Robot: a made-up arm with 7 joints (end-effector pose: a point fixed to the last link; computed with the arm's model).
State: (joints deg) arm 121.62 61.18 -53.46 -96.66 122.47 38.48 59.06
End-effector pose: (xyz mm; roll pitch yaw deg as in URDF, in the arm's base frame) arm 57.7 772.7 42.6 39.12 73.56 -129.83
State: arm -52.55 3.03 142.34 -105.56 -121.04 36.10 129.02
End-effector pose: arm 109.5 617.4 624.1 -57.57 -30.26 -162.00
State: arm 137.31 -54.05 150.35 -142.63 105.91 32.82 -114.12
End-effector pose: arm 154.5 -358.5 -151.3 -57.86 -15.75 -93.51
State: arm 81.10 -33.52 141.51 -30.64 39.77 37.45 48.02
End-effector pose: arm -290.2 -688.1 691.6 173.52 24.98 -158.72
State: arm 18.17 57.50 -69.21 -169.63 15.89 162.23 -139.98
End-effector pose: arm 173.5 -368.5 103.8 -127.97 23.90 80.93
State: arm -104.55 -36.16 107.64 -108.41 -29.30 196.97 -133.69
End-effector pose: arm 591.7 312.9 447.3 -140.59 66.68 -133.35
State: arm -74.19 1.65 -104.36 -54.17 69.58 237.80 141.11
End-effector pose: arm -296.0 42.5 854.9 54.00 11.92 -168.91
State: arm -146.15 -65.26 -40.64 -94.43 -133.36 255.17 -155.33
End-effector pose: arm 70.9 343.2 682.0 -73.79 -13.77 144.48
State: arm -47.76 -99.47 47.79 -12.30 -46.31 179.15 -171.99
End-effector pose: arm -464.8 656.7 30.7 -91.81 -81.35 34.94
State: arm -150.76 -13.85 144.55 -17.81 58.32 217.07 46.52
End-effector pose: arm 235.6 -16.6 914.7 -4.34 23.56 -90.08
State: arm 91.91 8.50 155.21 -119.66 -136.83 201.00 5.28
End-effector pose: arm -90.5 -400.4 474.1 128.69 23.13 14.93
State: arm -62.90 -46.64 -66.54 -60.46 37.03 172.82 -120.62
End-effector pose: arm -581.1 257.0 792.1 36.76 -42.52 -20.46
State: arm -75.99 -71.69 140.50 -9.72 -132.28 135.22 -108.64
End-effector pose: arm -149.7 885.5 298.7 -35.50 -1.11 -5.73
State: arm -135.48 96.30 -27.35 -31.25 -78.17 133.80 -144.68
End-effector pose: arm -629.4 -539.4 -194.3 -99.37 -2.73 75.43
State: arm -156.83 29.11 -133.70 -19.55 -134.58 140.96 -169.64
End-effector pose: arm -366.4 123.1 1018.5 20.88 20.73 -49.17
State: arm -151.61 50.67 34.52 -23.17 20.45 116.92 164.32
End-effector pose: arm -681.4 -480.7 652.5 128.35 48.52 29.48
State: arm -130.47 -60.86 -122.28 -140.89 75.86 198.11 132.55
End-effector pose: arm -27.6 450.8 -6.4 152.90 -13.52 -117.22
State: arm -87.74 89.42 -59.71 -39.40 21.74 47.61 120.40
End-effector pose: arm -340.8 -789.4 -39.6 138.06 -66.43 133.71
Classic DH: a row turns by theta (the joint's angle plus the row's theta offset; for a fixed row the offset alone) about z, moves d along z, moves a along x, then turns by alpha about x. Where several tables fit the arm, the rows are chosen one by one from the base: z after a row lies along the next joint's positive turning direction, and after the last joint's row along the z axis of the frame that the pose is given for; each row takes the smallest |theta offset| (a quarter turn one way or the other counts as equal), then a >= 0, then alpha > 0; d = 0 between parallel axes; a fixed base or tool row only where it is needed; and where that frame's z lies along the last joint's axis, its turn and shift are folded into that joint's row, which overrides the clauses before.
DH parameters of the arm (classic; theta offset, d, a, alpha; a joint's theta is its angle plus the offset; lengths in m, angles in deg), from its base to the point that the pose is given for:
joint 1: 0 0.209 0 -90
joint 2: 0 0 0 90
joint 3: 0 0.384 0.132 90
joint 4: 0 0 -0.086 -90
joint 5: 0 0.402 0 90
joint 6: 0 0 0.136 90
joint 7: 0 0 0 0

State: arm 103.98 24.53 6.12 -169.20 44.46 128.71 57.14
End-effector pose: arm -54.7 301.0 -26.6 119.08 21.52 -8.40
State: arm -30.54 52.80 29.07 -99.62 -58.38 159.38 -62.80
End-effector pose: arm 757.9 2.0 110.2 160.63 3.50 99.89
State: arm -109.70 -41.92 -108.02 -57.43 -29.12 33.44 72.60
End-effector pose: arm -271.3 717.8 530.6 140.83 22.80 52.00
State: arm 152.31 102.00 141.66 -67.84 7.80 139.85 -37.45
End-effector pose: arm -870.2 83.9 440.3 -27.41 -18.04 135.57
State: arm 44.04 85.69 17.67 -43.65 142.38 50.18 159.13
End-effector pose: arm 519.6 728.9 -61.5 10.81 6.01 -131.48
